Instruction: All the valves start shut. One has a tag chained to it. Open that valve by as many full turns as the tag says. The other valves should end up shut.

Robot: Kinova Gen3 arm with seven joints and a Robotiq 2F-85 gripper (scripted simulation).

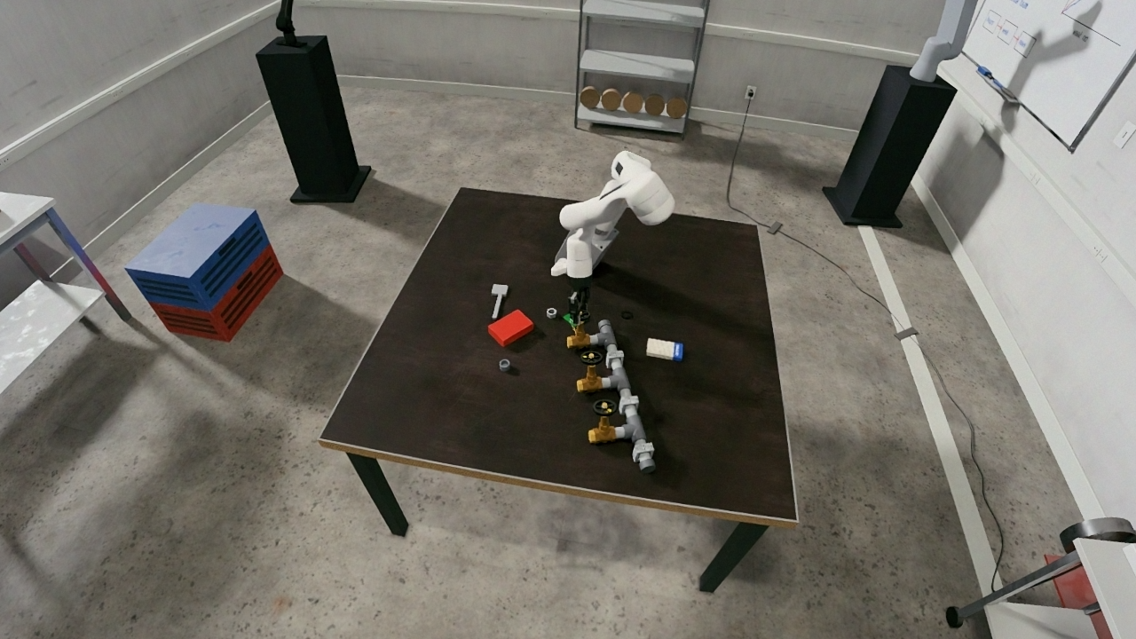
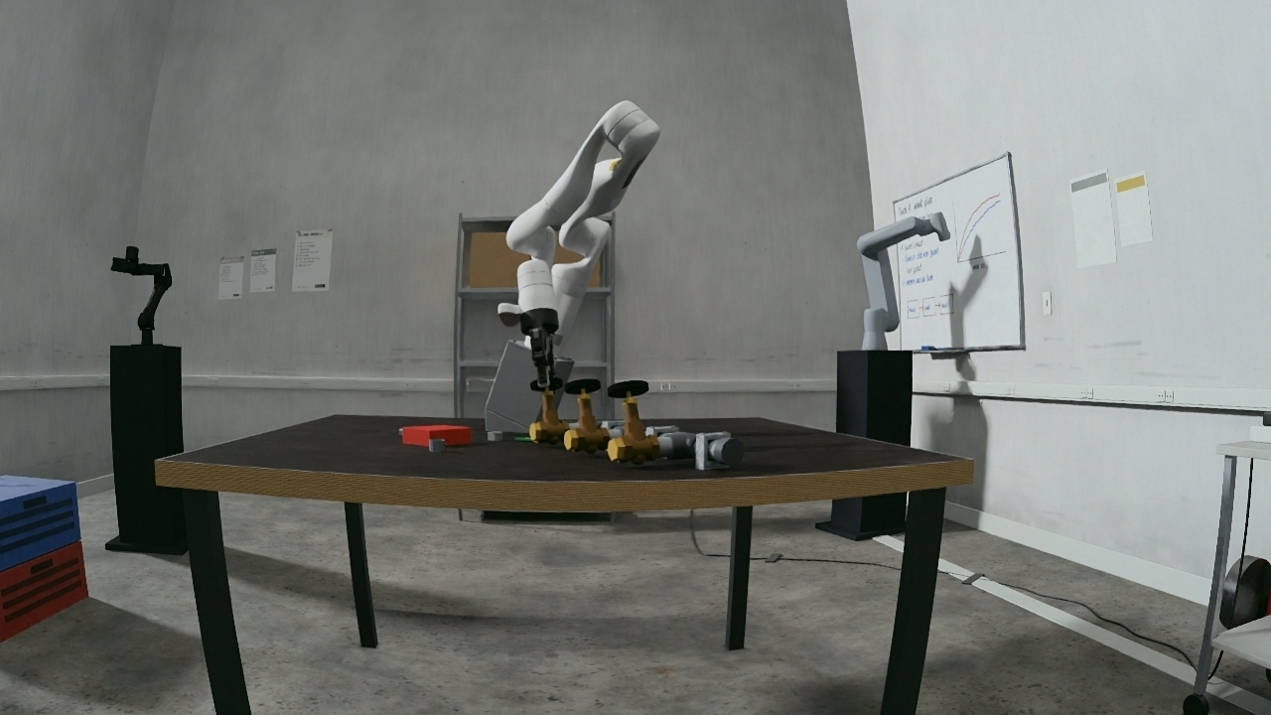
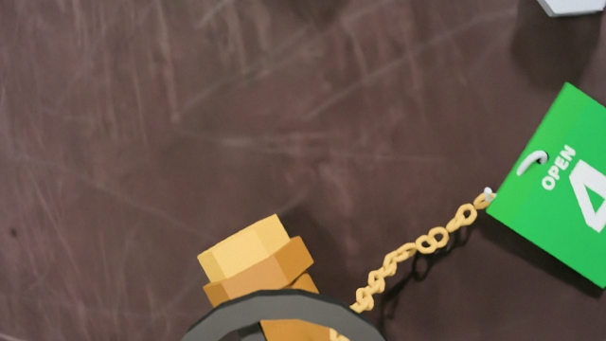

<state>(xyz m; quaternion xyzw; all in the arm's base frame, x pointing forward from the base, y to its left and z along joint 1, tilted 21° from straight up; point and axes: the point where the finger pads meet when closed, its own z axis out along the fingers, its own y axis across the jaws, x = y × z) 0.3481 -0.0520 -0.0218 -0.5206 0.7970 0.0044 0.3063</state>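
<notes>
My gripper is now 90 mm past the green tag, 20 mm to the left of it and 110 mm above it. Also, from my hand: white-and-blue box 40 mm ahead, 270 mm to the left, 110 mm below; red block 30 mm behind, 220 mm to the right, 100 mm below; small grey ring 120 mm ahead, 220 mm to the right, 110 mm below.
</notes>
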